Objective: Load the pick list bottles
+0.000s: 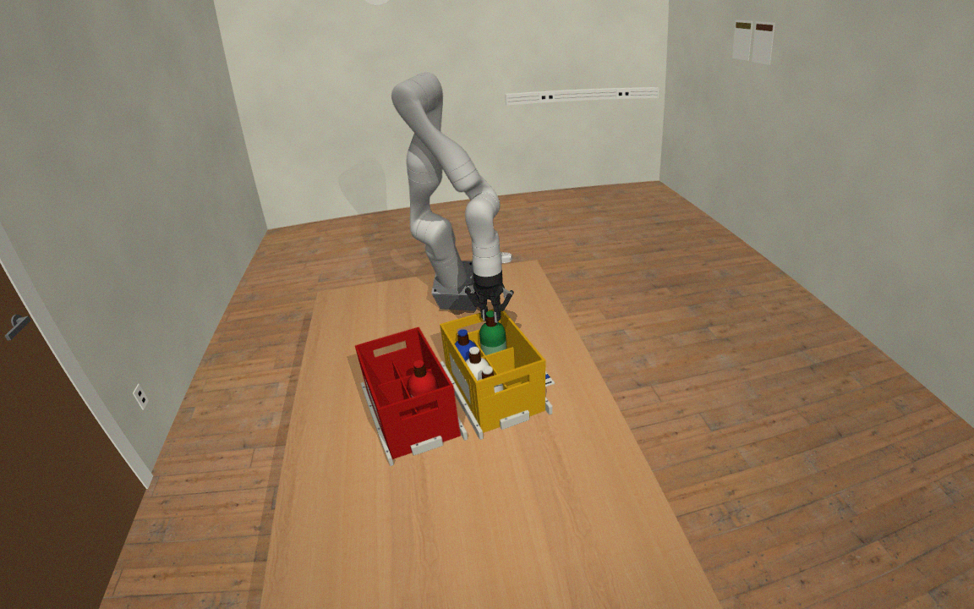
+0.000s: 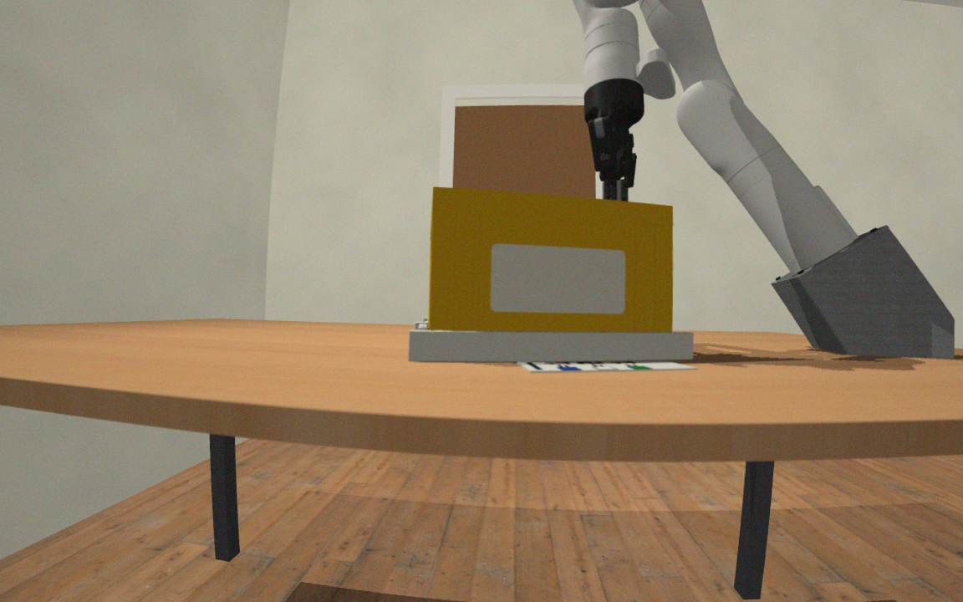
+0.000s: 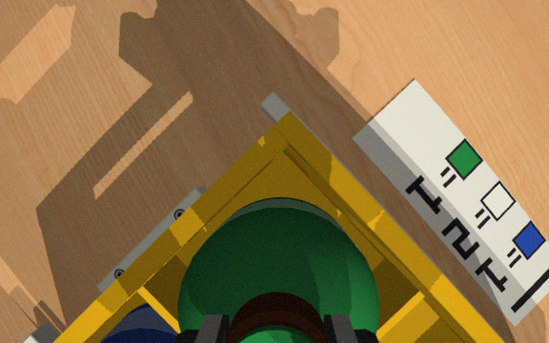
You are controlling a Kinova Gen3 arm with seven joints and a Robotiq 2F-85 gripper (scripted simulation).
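Now: hand 70 mm above the green bottle. The rest, counted from my hand: yellow crate: 110 mm below, 90 mm ahead, 30 mm to the right; pick list: 190 mm below, 110 mm to the left, 50 mm ahead; blue bottle: 100 mm below, 90 mm to the right, 10 mm ahead.
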